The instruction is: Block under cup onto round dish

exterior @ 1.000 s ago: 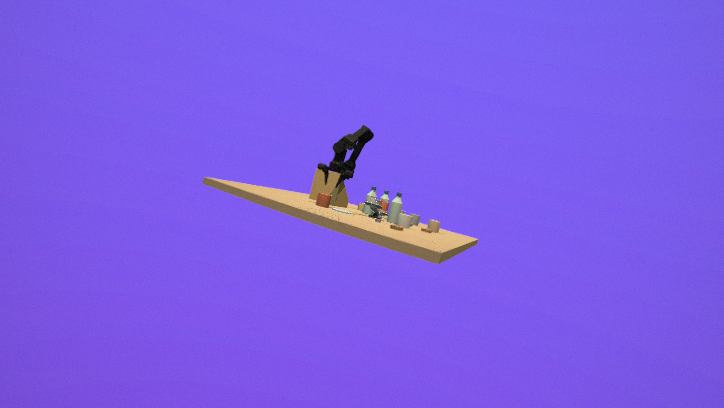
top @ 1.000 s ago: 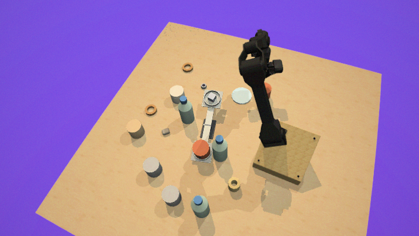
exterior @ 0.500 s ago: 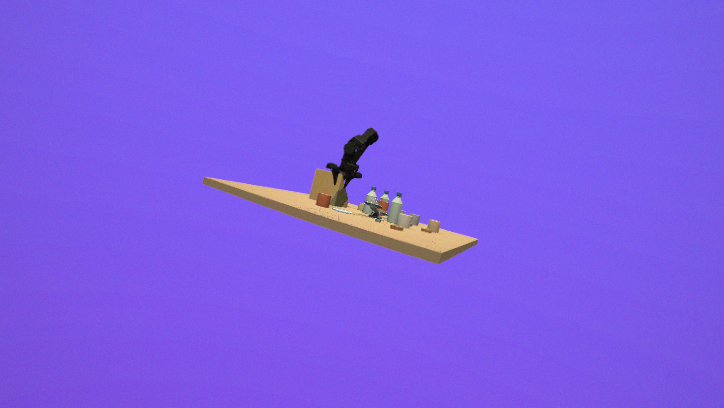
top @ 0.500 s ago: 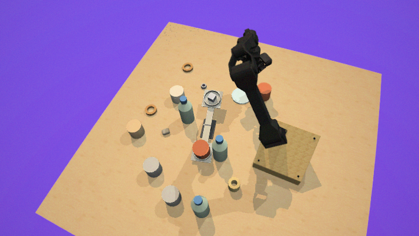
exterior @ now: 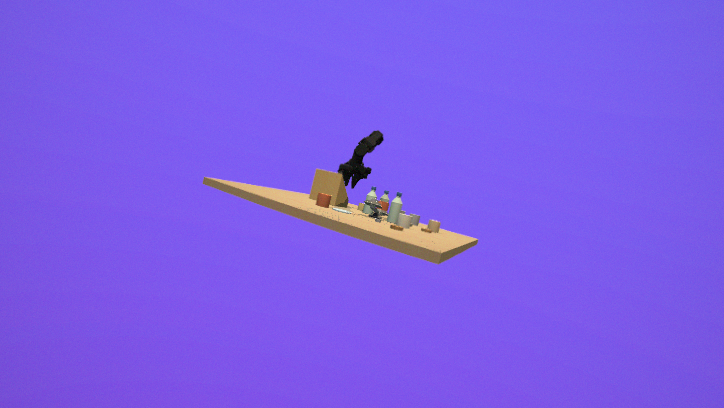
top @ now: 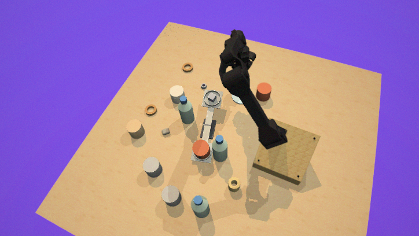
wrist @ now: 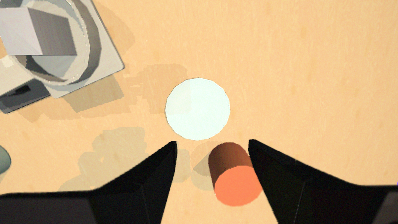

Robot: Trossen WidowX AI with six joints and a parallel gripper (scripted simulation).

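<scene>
My gripper tip is 80 mm short of the grey block, 130 mm to the right of it and 40 mm above it. Also, from my gripper tip: pale round dish 10 mm behind, 130 mm below; small nut 190 mm ahead, 40 mm to the left, 120 mm below; orange cup 100 mm behind, 70 mm to the right, 90 mm below.
</scene>
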